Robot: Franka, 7 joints.
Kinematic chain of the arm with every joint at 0, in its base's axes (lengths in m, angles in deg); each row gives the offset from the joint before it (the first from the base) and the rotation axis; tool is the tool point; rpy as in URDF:
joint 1: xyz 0 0 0.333 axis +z
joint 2: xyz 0 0 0 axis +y
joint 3: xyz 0 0 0.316 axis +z
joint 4: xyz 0.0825 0 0 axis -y
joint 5: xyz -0.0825 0 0.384 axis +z
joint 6: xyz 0 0 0 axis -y
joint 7: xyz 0.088 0 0 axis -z
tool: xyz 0 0 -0.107 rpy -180 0 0
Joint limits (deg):
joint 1: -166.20..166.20
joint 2: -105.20..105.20
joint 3: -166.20..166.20
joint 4: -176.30..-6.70
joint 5: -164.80..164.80
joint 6: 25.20..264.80
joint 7: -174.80..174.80
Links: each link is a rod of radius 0.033 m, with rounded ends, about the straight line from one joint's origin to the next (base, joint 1, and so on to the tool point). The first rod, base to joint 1, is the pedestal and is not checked.
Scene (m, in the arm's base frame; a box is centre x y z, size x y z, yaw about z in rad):
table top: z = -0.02
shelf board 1: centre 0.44 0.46 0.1 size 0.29 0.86 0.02 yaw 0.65
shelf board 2: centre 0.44 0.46 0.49 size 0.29 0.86 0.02 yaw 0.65
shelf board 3: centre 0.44 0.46 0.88 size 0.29 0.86 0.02 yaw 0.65
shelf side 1: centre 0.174 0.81 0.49 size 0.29 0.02 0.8 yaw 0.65
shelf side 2: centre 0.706 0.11 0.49 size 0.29 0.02 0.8 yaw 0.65
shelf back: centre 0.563 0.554 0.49 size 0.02 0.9 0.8 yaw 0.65
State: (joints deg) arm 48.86 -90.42 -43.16 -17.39 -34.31 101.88 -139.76
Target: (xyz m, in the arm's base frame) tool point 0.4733 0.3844 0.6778
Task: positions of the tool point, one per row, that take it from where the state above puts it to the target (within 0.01 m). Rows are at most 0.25 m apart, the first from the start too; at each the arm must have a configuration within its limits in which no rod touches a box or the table.
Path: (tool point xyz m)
1: -0.2455 -0.6955 0.6556
2: -0.0975 -0.5990 0.8186
3: 0.0435 -0.4433 0.9208
4: 0.1588 -0.2543 0.9510
5: 0.2349 -0.0623 0.9104
6: 0.2664 0.1032 0.8121
7: 0.2562 0.2193 0.6778
8: 0.3346 0.2756 0.6885
9: 0.4089 0.3299 0.6881
10: 0.4733 0.3844 0.6778

